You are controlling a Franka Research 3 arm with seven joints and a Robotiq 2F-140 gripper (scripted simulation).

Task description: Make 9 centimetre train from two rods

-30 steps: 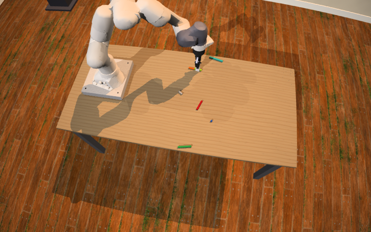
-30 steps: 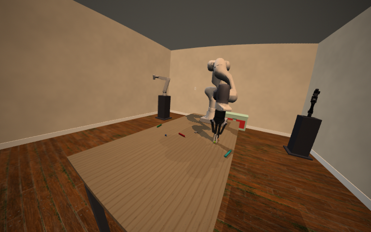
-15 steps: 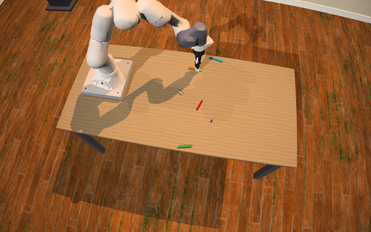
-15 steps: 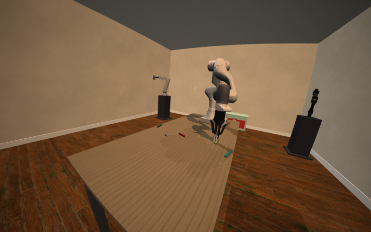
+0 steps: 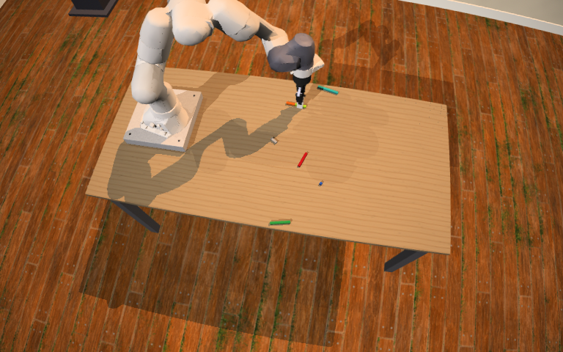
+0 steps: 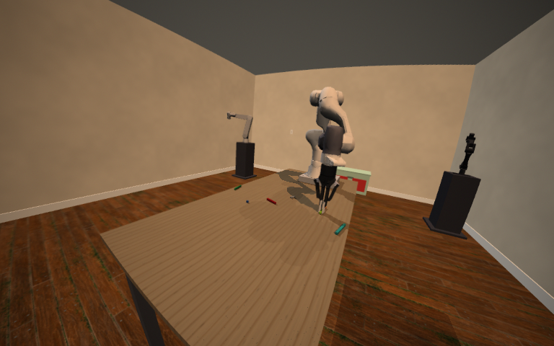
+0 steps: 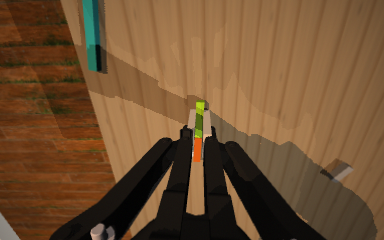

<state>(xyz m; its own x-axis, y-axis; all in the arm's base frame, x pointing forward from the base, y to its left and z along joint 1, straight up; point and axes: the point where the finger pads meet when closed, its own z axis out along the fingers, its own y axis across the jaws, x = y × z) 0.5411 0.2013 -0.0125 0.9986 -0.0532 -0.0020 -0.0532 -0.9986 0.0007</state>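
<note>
My hand is 30 mm above the lime rod. The rest, counted from my hand: grey rod (80 mm behind, 200 mm to the right, 30 mm below); orange rod (50 mm behind, 30 mm below); turquoise rod (110 mm ahead, 120 mm to the left, 30 mm below).
</note>
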